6 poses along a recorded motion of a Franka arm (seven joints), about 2.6 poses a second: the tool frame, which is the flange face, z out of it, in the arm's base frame.
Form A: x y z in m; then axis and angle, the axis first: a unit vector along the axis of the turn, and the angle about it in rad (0 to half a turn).
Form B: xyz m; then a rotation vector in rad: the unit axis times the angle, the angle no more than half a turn. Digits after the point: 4 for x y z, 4 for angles.
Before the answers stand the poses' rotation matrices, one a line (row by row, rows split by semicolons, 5 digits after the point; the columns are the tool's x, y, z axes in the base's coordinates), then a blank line. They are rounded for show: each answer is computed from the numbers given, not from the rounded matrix.
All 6 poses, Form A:
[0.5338, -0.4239, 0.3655, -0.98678, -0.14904, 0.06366, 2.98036]
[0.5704, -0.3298, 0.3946, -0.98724, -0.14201, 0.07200, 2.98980]
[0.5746, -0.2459, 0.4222, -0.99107, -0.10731, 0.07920, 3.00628]
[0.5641, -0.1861, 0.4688, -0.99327, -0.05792, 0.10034, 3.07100]
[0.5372, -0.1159, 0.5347, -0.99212, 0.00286, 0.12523, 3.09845]
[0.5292, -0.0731, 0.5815, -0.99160, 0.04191, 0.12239, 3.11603]
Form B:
0.94781 0.28201 -0.14875; 0.30245 -0.94289 0.13956; -0.10090 -0.17727 -0.97898
0.94959 0.26790 -0.16282; 0.28967 -0.94840 0.12895; -0.11987 -0.16961 -0.97819
0.96459 0.20105 -0.17074; 0.22241 -0.96793 0.11677; -0.14179 -0.15062 -0.97837
0.97319 0.10784 -0.20316; 0.12199 -0.99081 0.05845; -0.19499 -0.08167 -0.97740
0.96863 -0.01107 -0.24825; -0.00027 -0.99905 0.04351; -0.24850 -0.04207 -0.96772
0.96653 -0.08623 -0.24161; -0.07997 -0.99616 0.03560; -0.24375 -0.01509 -0.96972

[0.5338, -0.4239, 0.3655, -2.9410, -0.4442, 0.1897]
[0.5704, -0.3298, 0.3946, -2.9517, -0.4246, 0.2153]
[0.5746, -0.2459, 0.4222, -2.9794, -0.3226, 0.2381]
[0.5641, -0.1861, 0.4688, -3.0503, -0.1779, 0.3081]
[0.5372, -0.1159, 0.5347, -3.0740, 0.0089, 0.3880]
[0.5292, -0.0731, 0.5815, -3.0898, 0.1306, 0.3814]

